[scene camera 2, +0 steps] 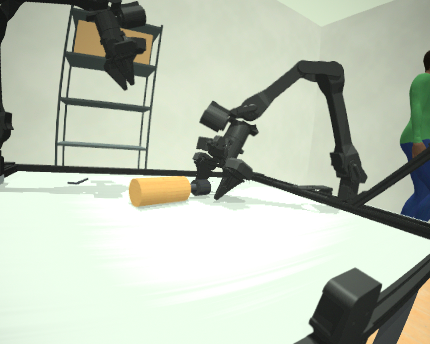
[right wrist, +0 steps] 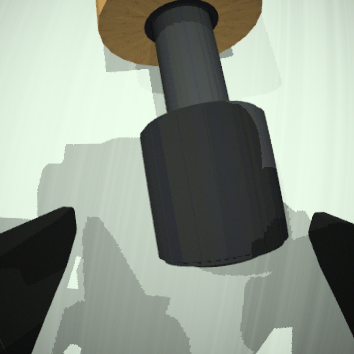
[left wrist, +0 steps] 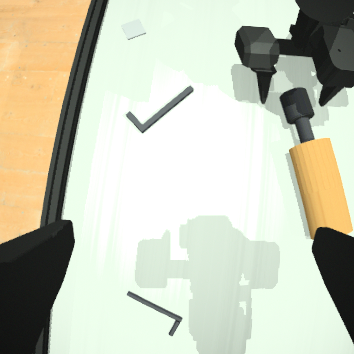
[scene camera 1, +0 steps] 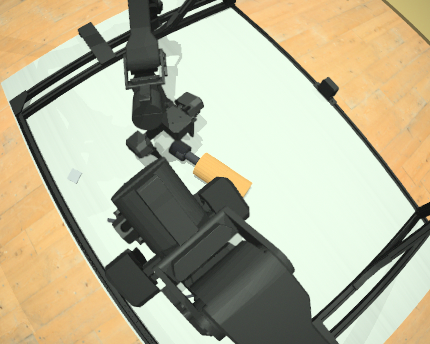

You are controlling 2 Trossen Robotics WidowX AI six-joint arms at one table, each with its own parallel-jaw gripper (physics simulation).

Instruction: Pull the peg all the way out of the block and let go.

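Frame: origin at the left arm's base, x ahead, y left, z up, level; millimetres.
Seen in the pictures: left gripper, fingertip midpoint: [scene camera 2: 129,87] [left wrist: 197,237]; right gripper, fingertip midpoint: [scene camera 2: 204,194] [right wrist: 196,222] [left wrist: 291,102] [scene camera 1: 177,148]; right arm's base at its link origin: [scene camera 2: 346,200].
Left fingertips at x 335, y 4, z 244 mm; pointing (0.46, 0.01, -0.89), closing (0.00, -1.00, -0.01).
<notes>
Offsets run from my left fingertips to a thing's top centre. "pt": to the spot under its first point.
An orange cylindrical block {49 mm ahead, 187 mm right, 207 mm down} [scene camera 1: 220,172] [scene camera 2: 160,190] [left wrist: 322,187] [right wrist: 120,37] lies on its side on the white table. The dark peg {121 mm ahead, 169 mm right, 217 mm down} [scene camera 1: 179,150] [scene camera 2: 201,187] [left wrist: 297,106] [right wrist: 215,185] has a thick head, and its thinner shaft runs into the hole in the block's end. My right gripper [scene camera 1: 176,146] [scene camera 2: 208,190] [left wrist: 291,102] [right wrist: 196,222] is open and low, with its fingers on either side of the peg's head. My left gripper [scene camera 2: 129,87] [left wrist: 197,237] is open and empty, high above the table; its fingertips are hidden in scene camera 1.
Two dark L-shaped keys, an upper one {165 mm ahead, 28 mm left, 255 mm down} [left wrist: 167,110] and a lower one {116 mm back, 29 mm left, 257 mm down} [left wrist: 155,306], lie on the table beside the block. A small pale square {pt 287 mm ahead, 72 mm left, 260 mm down} [scene camera 1: 75,175] [left wrist: 133,29] lies near the black frame rail [left wrist: 75,100]. A shelf unit [scene camera 2: 105,104] stands behind.
</notes>
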